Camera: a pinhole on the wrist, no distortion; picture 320 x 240 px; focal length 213.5 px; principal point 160.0 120.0 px. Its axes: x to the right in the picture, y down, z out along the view. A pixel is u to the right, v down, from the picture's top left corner.
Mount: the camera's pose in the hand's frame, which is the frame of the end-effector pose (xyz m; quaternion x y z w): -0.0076 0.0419 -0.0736 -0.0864 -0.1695 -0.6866 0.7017
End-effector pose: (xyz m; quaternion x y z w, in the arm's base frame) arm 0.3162 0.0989 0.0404 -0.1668 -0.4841 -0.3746 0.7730
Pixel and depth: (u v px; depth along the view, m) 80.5 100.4 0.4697
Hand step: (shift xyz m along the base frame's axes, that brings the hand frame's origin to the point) 0.0633 0.4729 0.0862
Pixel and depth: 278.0 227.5 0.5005
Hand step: -0.2980 0.2256 0.4028
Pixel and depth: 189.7 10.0 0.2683
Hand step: -0.0811 0.2451 -0.0620
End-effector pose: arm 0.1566 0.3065 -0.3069 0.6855 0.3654 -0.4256 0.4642
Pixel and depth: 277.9 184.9 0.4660
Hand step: -0.1099 -0.4252 -0.1768
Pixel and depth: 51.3 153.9 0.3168
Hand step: 0.2356 -0.2517 0.0608
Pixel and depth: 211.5 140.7 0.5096
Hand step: -0.0185 -0.4600 -0.0392
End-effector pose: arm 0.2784 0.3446 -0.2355 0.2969 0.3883 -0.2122 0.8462
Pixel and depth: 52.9 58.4 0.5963
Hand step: 0.3458 0.1814 0.5574
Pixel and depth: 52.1 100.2 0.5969
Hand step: 0.4274 0.1635 0.4758
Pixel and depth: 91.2 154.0 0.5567
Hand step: 0.4570 0.0398 0.3305
